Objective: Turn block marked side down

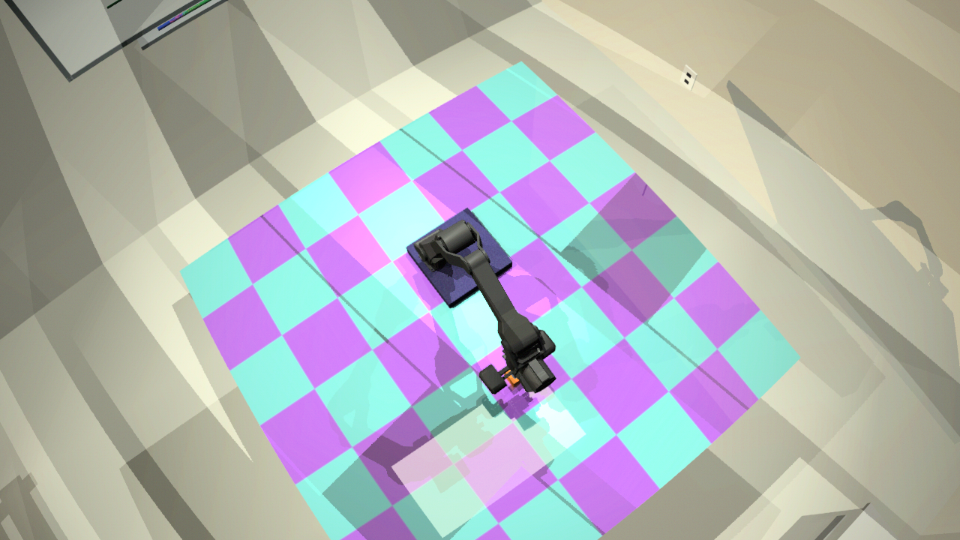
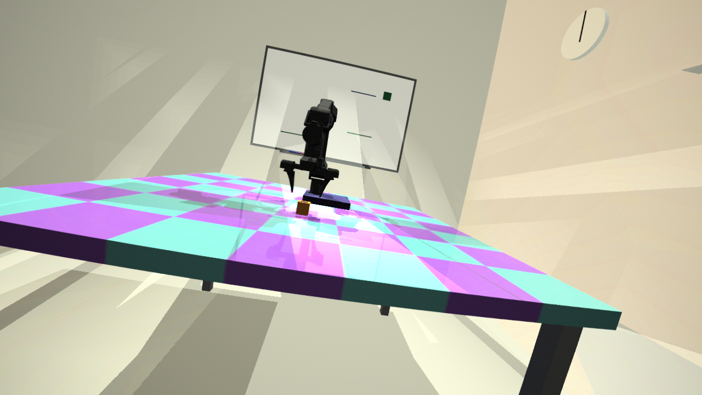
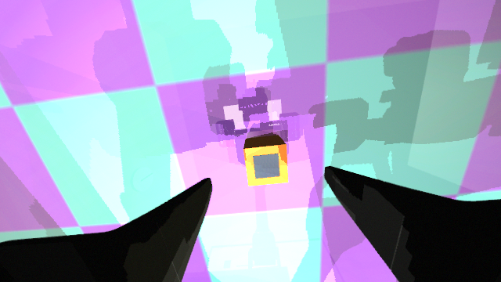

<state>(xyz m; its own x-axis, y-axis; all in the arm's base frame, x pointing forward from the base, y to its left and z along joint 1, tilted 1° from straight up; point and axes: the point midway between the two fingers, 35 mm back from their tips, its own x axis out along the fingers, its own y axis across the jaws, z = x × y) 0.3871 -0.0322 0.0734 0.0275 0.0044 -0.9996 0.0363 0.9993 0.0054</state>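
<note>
Now: gripper tip 3 cm above the orange block.
</note>
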